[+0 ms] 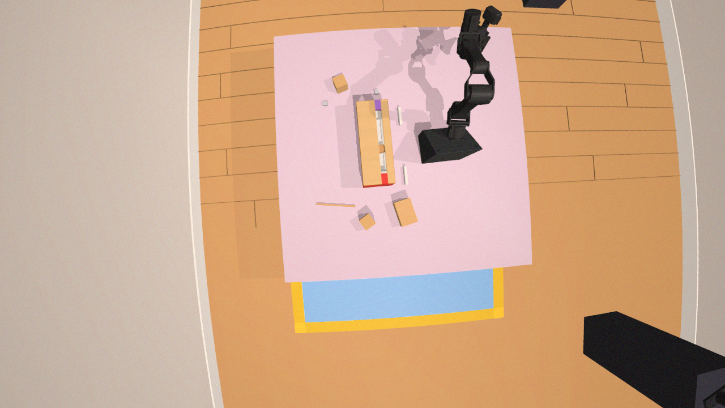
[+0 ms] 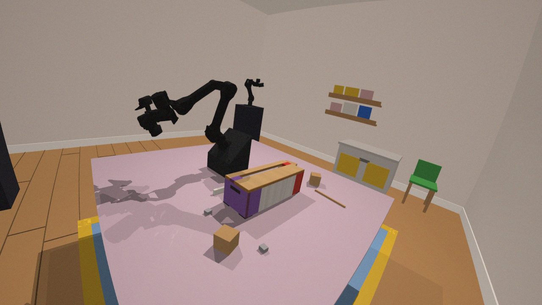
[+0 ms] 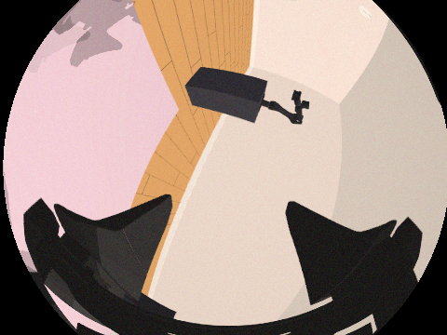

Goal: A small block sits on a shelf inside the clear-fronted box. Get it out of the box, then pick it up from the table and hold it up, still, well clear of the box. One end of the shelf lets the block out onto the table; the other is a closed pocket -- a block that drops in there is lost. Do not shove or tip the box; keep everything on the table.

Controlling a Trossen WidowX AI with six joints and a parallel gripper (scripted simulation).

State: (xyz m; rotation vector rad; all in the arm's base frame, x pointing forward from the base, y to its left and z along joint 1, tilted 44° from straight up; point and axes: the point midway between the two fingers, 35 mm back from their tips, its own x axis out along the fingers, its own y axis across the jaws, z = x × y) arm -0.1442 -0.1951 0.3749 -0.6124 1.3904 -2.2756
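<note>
Right now the tan block is 500 mm ahead of my gripper tip, 440 mm to the left of it and 200 mm below it. Round my gripper tip: box 480 mm ahead, 410 mm to the left, 220 mm below.
</note>
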